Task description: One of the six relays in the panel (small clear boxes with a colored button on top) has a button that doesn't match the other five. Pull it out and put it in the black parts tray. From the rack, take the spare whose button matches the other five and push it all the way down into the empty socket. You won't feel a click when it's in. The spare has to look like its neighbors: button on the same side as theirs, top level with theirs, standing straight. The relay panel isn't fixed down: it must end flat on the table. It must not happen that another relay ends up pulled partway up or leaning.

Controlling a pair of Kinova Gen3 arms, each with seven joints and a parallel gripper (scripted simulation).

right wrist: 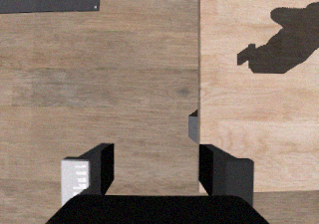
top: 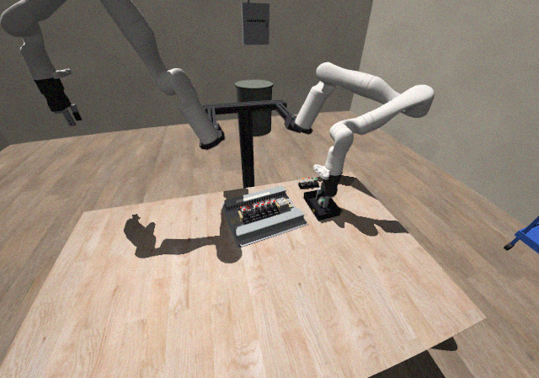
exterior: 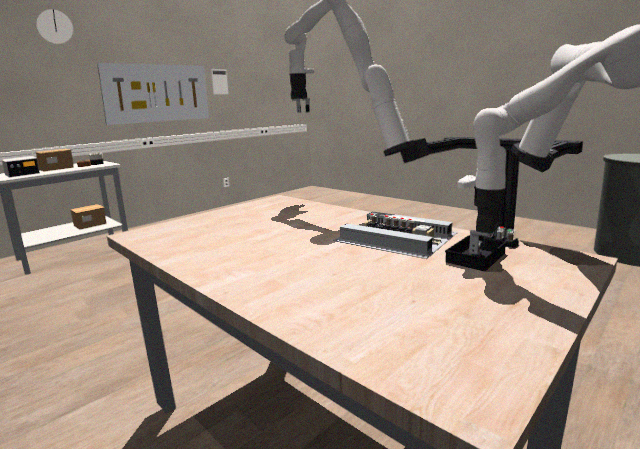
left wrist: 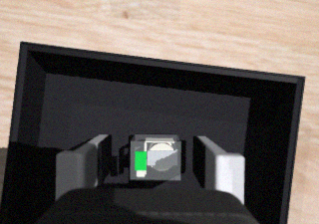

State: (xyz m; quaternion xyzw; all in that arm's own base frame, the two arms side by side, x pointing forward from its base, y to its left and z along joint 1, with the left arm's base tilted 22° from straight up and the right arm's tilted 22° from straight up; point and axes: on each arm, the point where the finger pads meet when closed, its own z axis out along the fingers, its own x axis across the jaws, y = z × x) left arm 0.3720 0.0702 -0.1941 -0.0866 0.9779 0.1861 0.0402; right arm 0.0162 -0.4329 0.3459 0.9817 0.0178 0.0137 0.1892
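The black parts tray lies 20 mm below my left hand. From my left hand the other things lie so: spare rack (160 mm behind, 20 mm to the left, 30 mm below); relay panel (50 mm behind, 280 mm to the right, 20 mm below).
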